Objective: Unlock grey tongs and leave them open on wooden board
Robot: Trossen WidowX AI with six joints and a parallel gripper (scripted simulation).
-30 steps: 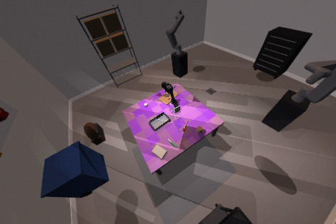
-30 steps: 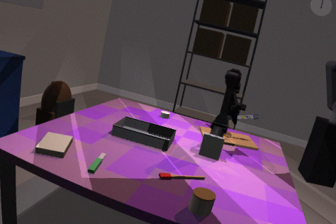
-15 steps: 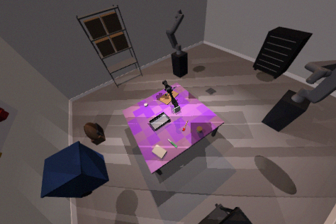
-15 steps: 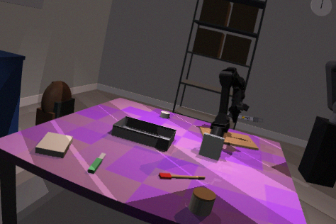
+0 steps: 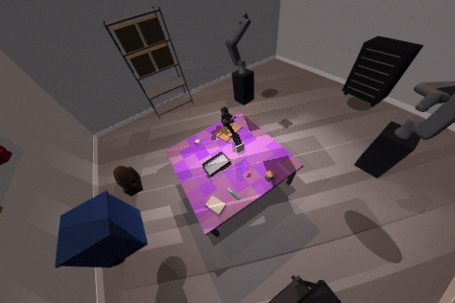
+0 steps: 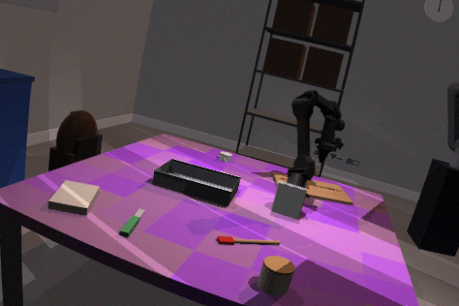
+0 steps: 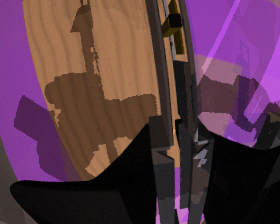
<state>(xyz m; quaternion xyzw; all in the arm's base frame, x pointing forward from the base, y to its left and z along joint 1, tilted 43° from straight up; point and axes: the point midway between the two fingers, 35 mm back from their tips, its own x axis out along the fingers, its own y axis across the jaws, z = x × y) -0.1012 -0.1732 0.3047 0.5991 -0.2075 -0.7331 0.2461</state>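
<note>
Right now the wooden board is 14 cm below my gripper tip and 4 cm to the right of it. Round my gripper tip: beige block (80 cm ahead, 71 cm to the left, 14 cm below); then roasting tin (49 cm ahead, 31 cm to the left, 12 cm below); then red spatula (67 cm to the left, 26 cm ahead, 14 cm below).
</note>
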